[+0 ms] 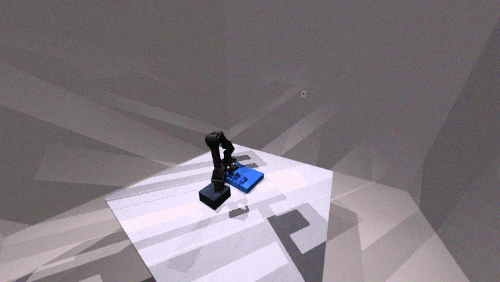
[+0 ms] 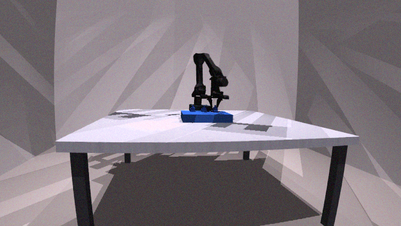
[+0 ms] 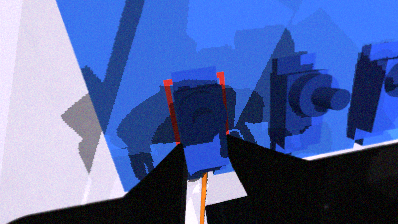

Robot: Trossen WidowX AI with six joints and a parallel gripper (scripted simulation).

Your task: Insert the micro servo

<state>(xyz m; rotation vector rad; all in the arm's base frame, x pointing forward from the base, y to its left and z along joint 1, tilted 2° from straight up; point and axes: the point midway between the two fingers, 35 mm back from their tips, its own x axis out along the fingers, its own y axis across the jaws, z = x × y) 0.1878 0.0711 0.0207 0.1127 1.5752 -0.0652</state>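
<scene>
My gripper tip is 110 mm short of the blue deck, 90 mm to the left of it and 40 mm above it.
</scene>
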